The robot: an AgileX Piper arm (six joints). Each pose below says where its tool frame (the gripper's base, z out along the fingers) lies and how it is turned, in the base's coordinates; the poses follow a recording.
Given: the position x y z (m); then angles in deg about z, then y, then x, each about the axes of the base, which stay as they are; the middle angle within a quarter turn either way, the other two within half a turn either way.
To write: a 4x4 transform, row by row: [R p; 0 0 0 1], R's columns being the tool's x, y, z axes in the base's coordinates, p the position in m. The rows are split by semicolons. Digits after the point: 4 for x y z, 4 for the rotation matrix.
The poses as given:
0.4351 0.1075 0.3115 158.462 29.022 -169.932
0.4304 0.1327 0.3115 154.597 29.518 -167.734
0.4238 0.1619 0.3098 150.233 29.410 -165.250
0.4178 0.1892 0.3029 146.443 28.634 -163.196
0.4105 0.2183 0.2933 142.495 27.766 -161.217
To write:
-0.8134 -0.3210 0.4851 0.4351; -0.2826 0.9470 0.1529 0.1075; -0.5085 -0.0128 -0.8610 0.3115; 0 0 0 1
-0.7861 -0.3733 0.4927 0.4304; -0.3246 0.9276 0.1849 0.1327; -0.5260 -0.0146 -0.8503 0.3115; 0 0 0 1
-0.7562 -0.4325 0.4911 0.4238; -0.3716 0.9015 0.2218 0.1619; -0.5386 -0.0148 -0.8424 0.3098; 0 0 0 1
-0.7314 -0.4852 0.4792 0.4178; -0.4137 0.8743 0.2537 0.1892; -0.5421 -0.0127 -0.8402 0.3029; 0 0 0 1
-0.7020 -0.5387 0.4659 0.4105; -0.4574 0.8424 0.2849 0.2183; -0.5459 -0.0131 -0.8377 0.2933; 0 0 0 1

